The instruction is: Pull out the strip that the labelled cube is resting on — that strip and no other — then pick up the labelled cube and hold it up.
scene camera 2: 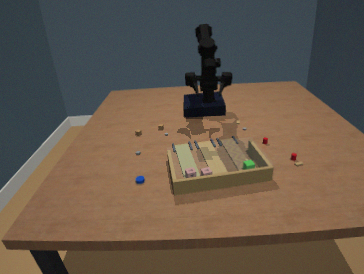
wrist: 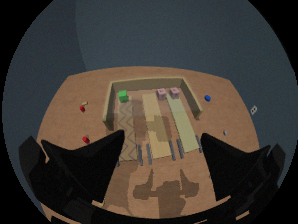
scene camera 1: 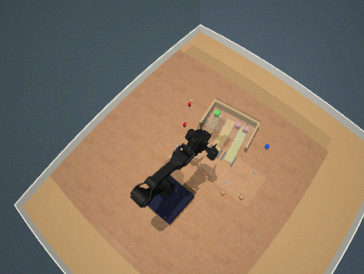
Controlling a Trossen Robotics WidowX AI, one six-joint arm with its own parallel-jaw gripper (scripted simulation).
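There's nothing held by the gripper (scene camera 2: 208,95), (wrist: 164,136), and the gripper is open.
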